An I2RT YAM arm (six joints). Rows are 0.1 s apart.
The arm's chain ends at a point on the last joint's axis. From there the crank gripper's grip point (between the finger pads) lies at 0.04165 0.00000 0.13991 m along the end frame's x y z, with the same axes.
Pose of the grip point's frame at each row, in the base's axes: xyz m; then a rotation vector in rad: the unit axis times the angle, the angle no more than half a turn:
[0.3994, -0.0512, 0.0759, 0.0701, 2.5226, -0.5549]
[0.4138, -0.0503, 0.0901, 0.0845, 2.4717, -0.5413]
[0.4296, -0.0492, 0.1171, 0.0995, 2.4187, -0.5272]
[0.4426, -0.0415, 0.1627, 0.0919, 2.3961, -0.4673]
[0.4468, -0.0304, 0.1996, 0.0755, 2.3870, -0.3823]
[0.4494, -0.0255, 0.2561, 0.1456, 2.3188, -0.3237]
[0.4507, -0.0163, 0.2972, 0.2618, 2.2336, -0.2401]
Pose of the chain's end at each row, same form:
[0.3639, 0.0077, 0.2046, 0.0701, 2.5226, -0.5549]
[0.3714, 0.0082, 0.2170, 0.0845, 2.4717, -0.5413]
[0.3802, 0.0088, 0.2416, 0.0995, 2.4187, -0.5272]
[0.3879, 0.0106, 0.2876, 0.0919, 2.3961, -0.4673]
[0.3878, 0.0128, 0.3259, 0.0755, 2.3870, -0.3823]
[0.3815, 0.0129, 0.3795, 0.1456, 2.3188, -0.3237]
[0.3727, 0.0158, 0.4163, 0.2618, 2.2336, -0.2401]

